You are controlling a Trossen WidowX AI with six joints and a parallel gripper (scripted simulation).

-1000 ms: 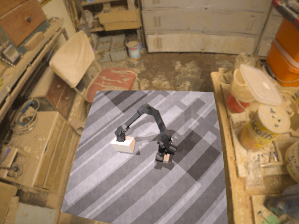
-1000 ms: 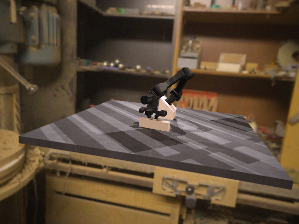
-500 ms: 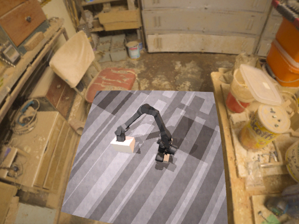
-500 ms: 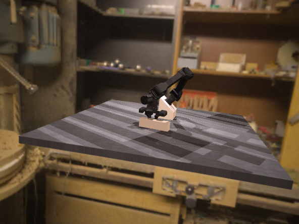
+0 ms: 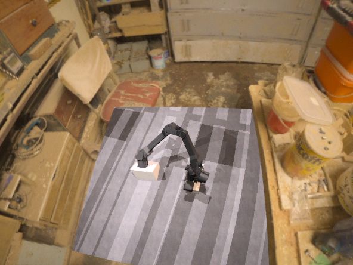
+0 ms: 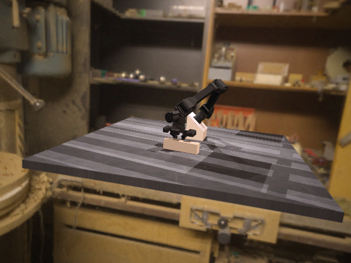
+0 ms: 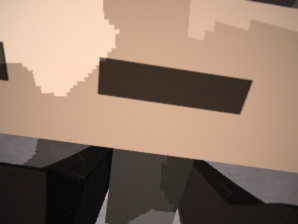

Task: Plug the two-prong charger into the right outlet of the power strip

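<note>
Now: the dark grey rectangular block 20 mm ahead of my gripper tip and 10 mm above it.
</note>
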